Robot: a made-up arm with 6 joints. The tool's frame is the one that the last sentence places.
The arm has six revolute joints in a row. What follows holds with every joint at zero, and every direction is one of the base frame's.
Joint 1 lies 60.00 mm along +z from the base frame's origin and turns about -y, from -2.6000 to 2.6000 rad.
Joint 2 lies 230.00 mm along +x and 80.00 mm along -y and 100.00 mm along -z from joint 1 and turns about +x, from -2.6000 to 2.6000 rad.
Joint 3 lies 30.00 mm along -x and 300.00 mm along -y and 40.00 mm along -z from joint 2 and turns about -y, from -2.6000 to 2.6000 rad.
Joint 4 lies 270.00 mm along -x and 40.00 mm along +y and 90.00 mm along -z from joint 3 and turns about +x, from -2.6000 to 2.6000 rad.
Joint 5 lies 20.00 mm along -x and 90.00 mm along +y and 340.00 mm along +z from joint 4 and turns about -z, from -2.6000 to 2.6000 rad.
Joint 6 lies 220.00 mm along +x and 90.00 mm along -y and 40.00 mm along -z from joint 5 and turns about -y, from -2.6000 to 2.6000 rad.
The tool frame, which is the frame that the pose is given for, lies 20.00 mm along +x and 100.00 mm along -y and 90.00 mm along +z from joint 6; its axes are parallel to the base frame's.
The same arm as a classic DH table. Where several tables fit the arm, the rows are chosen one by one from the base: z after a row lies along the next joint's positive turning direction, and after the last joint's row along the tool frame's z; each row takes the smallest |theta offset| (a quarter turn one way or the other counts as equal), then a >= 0, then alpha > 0; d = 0 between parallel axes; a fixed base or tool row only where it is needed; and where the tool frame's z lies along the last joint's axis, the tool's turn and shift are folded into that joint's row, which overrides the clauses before.
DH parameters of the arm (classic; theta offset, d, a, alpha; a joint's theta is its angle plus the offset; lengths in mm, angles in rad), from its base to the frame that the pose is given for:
base (fixed): 0.0000 60.0 0.0 1.5708
joint 1: -1.5708 80.0 100.0 -1.5708
joint 2: 0.0000 200.0 40.0 1.5708
joint 3: 0.0000 260.0 90.0 -1.5708
joint 4: 1.5708 -290.0 90.0 1.5708
joint 5: 1.5708 -300.0 220.0 -1.5708
joint 6: 0.0000 190.0 20.0 -1.5708
tool (fixed): 0.0000 90.0 0.0 0.0000
Joint limits (rad, base to tool): -2.6000..2.6000 -2.6000..2.6000 -2.6000..2.6000 -2.6000..2.6000 -2.6000..2.6000 -2.6000..2.6000

